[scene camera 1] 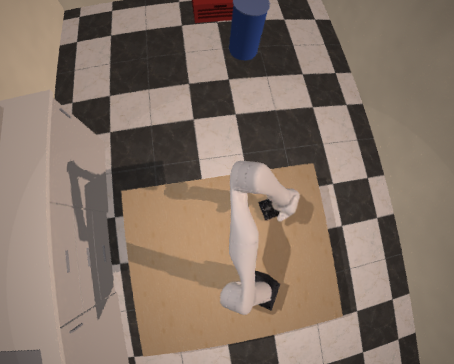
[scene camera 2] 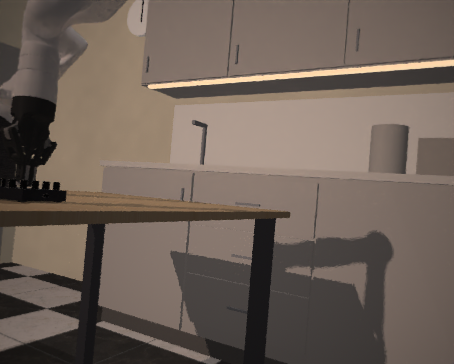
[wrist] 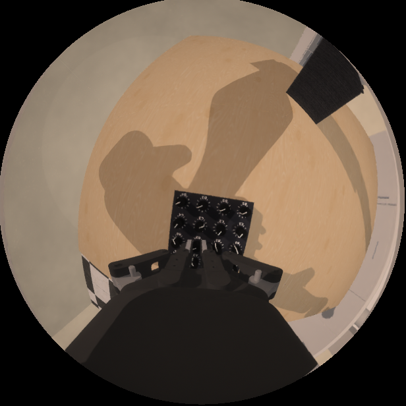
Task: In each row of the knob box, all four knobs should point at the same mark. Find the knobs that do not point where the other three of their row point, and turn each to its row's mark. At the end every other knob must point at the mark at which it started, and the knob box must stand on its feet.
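Pixels of known places: gripper, fingertip midpoint: [scene camera 2: 24, 186]; arm's base at its link origin: [scene camera 1: 261, 291] [scene camera 2: 0, 118].
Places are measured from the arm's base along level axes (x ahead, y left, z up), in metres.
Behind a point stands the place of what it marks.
The black knob box [scene camera 1: 267, 210] [scene camera 2: 47, 195] {x 0.415, y -0.181, z -0.180 m} [wrist: 210, 216] sits level on the table; its feet cannot be made out. My gripper [scene camera 2: 28, 176] {x 0.378, y -0.203, z -0.166 m} [wrist: 196, 246] points down and is shut on a knob [wrist: 196, 247], second from left in the third row from the top of the wrist view. In the top row the four white pointers aim to the lower left. In the second row, the second knob [wrist: 200, 225] points more to the left than its neighbours. The third row's right two knobs [wrist: 217, 246] [wrist: 237, 248] have steep pointers. The fingers hide the held pointer and much of the lowest row.
The box stands on the wooden table [scene camera 1: 175, 225] {x 0.398, y 0.331, z -0.194 m} [scene camera 2: 200, 210] {x 0.581, y 0.106, z -0.194 m} [wrist: 320, 175]. The arm's black base [scene camera 1: 272, 292] {x -0.009, y -0.042, z 0.025 m} [wrist: 327, 80] stands away from the box. A blue cylinder [scene camera 1: 246, 32] and a red box [scene camera 1: 212, 11] are beyond the table. Grey cabinets [scene camera 2: 280, 200] stand behind it.
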